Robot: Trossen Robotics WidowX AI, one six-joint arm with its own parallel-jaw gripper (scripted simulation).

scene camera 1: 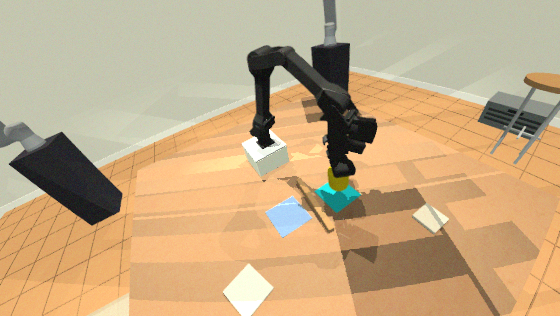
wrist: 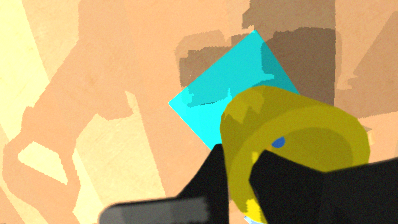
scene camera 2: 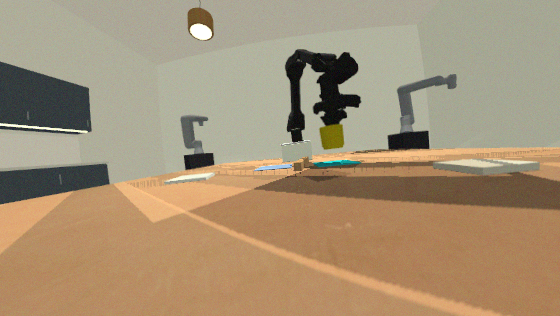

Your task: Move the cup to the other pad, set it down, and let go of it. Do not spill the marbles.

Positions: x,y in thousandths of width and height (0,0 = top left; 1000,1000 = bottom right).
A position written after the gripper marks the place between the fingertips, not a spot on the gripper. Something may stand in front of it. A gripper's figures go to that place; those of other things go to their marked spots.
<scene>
The gripper (wrist: 579,658) is 0.11 m from the lens. A yellow cup (wrist: 808,609) is 0.12 m from the lens. A cyan pad (wrist: 629,283) is 0.18 m from the lens. The marked spots on the yellow cup and the cyan pad are 0.10 m apart.
</scene>
